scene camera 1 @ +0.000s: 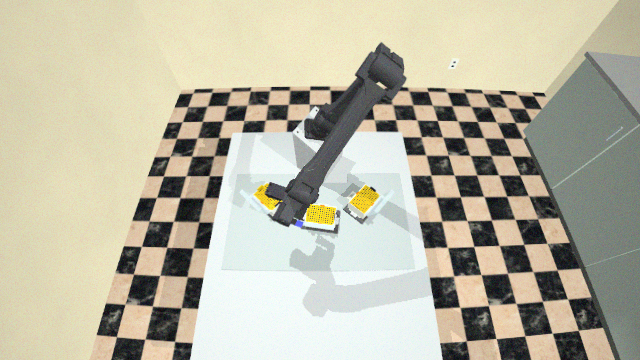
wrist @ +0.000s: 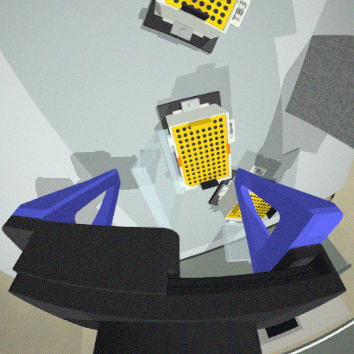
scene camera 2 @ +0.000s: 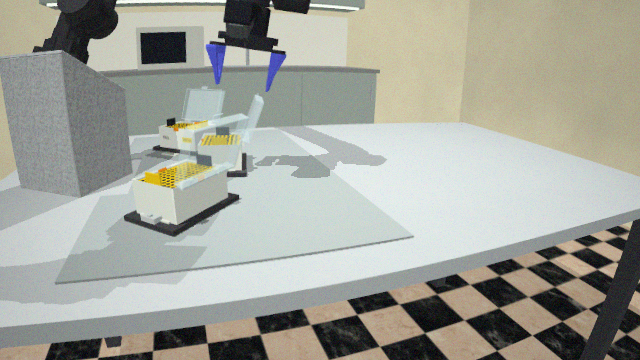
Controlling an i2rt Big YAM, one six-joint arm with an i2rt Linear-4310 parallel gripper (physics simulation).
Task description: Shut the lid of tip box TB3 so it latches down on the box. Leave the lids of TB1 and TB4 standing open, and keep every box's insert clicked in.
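Seen in the pictures: gripper, fingertip midpoint: (scene camera 1: 302,211) (wrist: 176,174) (scene camera 2: 242,87); arm's base, link origin: (scene camera 1: 317,130) (scene camera 2: 60,70).
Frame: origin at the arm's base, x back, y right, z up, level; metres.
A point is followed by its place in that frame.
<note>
Box TB3 (scene camera 1: 265,195) @[y 0.234, x -0.213, z -0.160 m] (scene camera 2: 177,200) (wrist: 200,12) @[y 0.174, x -0.255, z -0.144 m], with a yellow insert and a readable label in the wrist view, is leftmost in scene camera 1 and nearest in scene camera 2. Its clear lid (scene camera 1: 256,203) @[y 0.248, x -0.293, z -0.072 m] (scene camera 2: 229,120) @[y 0.265, x -0.290, z -0.076 m] stands open. The middle box (scene camera 1: 321,215) @[y -0.003, x -0.314, z -0.161 m] (wrist: 202,150) @[y 0.007, x -0.309, z -0.161 m] has an open clear lid (scene camera 2: 255,117) @[y 0.072, x -0.368, z -0.105 m] (wrist: 150,192) @[y 0.042, x -0.382, z -0.074 m]. The third box (scene camera 1: 365,199) @[y -0.192, x -0.248, z -0.162 m] (scene camera 2: 172,137) (wrist: 255,204) @[y -0.183, x -0.239, z -0.161 m] also has its lid (scene camera 1: 384,201) @[y -0.248, x -0.303, z -0.075 m] (scene camera 2: 203,103) @[y -0.247, x -0.294, z -0.111 m] (wrist: 236,243) @[y -0.228, x -0.313, z -0.113 m] open. Which is TB1 or TB4 is unreadable. My gripper (scene camera 2: 242,87) @[y 0.069, x -0.344, z -0.047 m] (wrist: 176,174) @[y 0.069, x -0.344, z -0.047 m] is open and empty, above the boxes; the arm partly covers TB3 in scene camera 1.
The boxes stand on a grey-green mat (scene camera 1: 250,255) @[y 0.292, x -0.456, z -0.218 m] (scene camera 2: 310,220) @[y 0.313, x -0.394, z -0.218 m] on a white table (scene camera 1: 310,340) @[y 0.055, x -0.774, z -0.221 m] (scene camera 2: 475,180) @[y 0.238, x -0.794, z -0.221 m]. A grey pedestal block (scene camera 2: 45,125) @[y 0.071, x 0.019, z -0.092 m] (wrist: 325,85) @[y 0.033, x -0.080, z -0.153 m] stands beside the mat. The middle box is close to TB3. Counter cabinets (scene camera 2: 335,100) stand behind the table.
</note>
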